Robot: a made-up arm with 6 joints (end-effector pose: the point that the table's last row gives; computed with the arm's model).
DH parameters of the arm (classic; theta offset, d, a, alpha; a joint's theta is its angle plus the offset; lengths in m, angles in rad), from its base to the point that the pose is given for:
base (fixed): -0.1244 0 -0.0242 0
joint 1: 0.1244 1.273 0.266 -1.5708
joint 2: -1.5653 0 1.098 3.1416
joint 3: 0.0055 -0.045 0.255 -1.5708
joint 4: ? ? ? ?
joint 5: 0 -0.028 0.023 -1.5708
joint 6: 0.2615 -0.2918 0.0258 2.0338
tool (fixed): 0.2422 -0.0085 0 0
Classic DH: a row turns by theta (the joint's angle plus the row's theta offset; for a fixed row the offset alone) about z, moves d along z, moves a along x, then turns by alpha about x.
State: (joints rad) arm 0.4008 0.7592 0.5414 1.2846 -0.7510 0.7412
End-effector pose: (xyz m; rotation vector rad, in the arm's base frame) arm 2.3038 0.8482 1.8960 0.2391 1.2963 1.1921
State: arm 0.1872 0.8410 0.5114 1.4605 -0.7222 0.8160
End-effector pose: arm 2.4794 0.3339 1.7004 0.1817 1.4728 0.9237
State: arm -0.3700 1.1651 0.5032 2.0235 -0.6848 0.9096
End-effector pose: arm 2.3504 -1.0748 1.0315 0.1608 2.0004 0.3269
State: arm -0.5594 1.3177 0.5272 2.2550 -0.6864 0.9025
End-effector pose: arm 2.1006 -1.4852 0.7387 0.1738 2.1889 0.1979
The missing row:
joint 4: 0 -1.218 -0.024 1.5708
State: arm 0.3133 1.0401 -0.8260 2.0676 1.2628 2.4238
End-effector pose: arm 0.7917 0.5287 0.5402 1.1982 -0.3492 -1.9414
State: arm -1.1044 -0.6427 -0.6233 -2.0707 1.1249 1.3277
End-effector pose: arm 0.2249 -0.9214 2.3672 -0.1725 -1.9540 -0.2107
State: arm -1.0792 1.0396 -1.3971 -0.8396 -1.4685 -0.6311
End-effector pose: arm 0.3603 -0.1013 0.9301 -0.5887 0.2324 2.6094
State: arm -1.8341 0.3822 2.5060 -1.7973 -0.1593 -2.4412
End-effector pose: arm 0.1592 0.3046 3.4281 -1.5206 0.7809 -0.7744
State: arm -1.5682 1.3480 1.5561 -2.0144 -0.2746 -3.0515
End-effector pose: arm 0.1139 -2.7343 2.1211 0.1468 -0.0206 0.5137
